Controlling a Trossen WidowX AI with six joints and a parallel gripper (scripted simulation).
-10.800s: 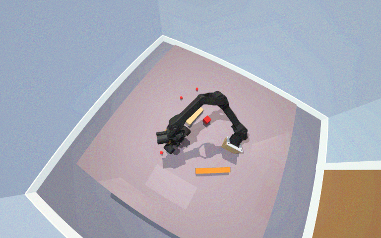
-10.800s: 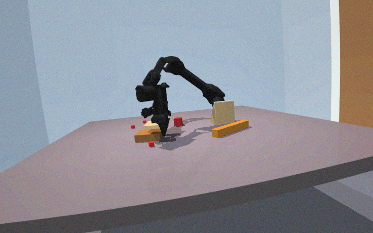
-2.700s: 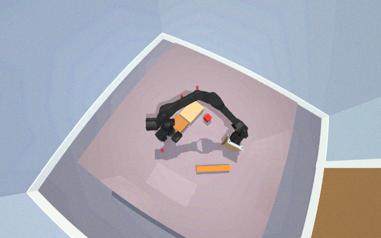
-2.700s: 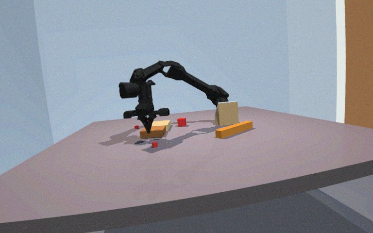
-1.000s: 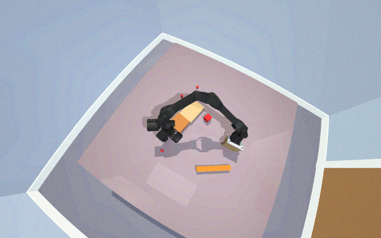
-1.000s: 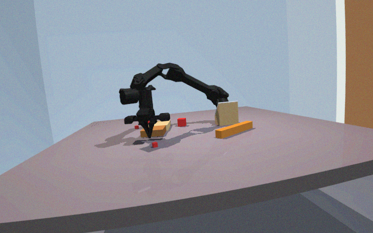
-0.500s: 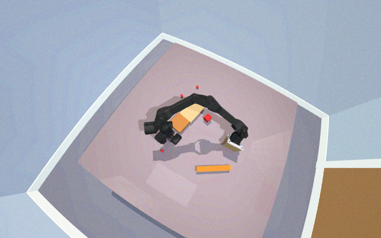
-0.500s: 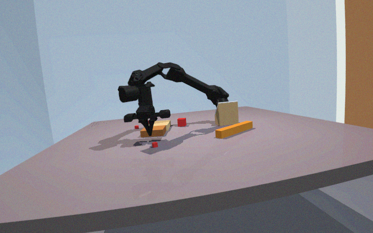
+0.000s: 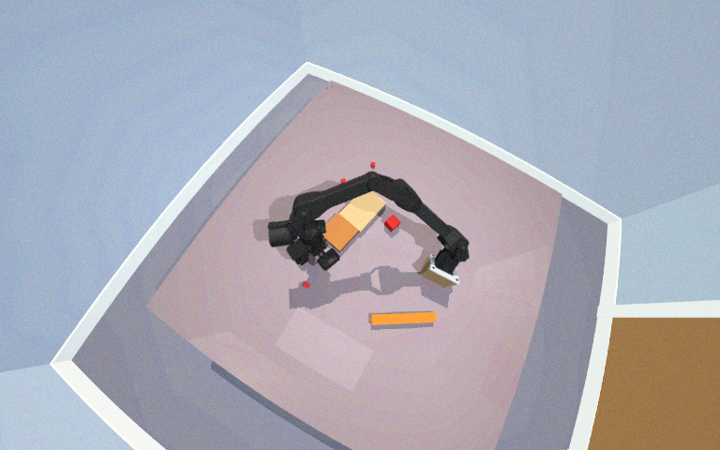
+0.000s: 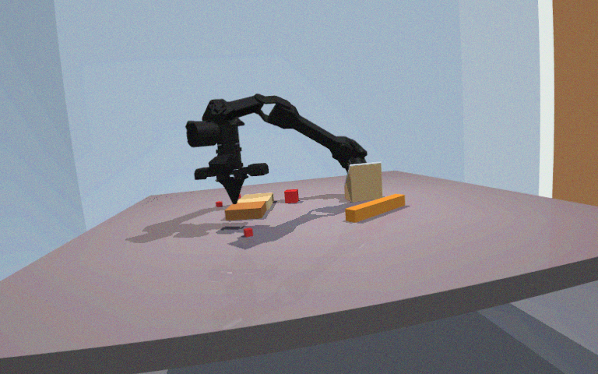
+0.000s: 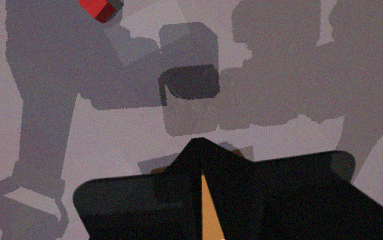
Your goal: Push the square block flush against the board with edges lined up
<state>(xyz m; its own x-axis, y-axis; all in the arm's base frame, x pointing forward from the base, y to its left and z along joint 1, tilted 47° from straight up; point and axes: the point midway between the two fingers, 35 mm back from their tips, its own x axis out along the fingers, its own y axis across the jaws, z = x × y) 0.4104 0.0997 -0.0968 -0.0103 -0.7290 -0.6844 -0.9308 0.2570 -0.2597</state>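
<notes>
The orange square block is 3 cm behind my gripper tip, 10 cm to the right of it and 4 cm below it. Also, from my gripper tip: long orange board (37 cm behind, 7 cm to the left, 4 cm below); cream rectangular block (7 cm behind, 22 cm to the right, 4 cm below); red cube (19 cm behind, 22 cm to the right, 4 cm below).
</notes>
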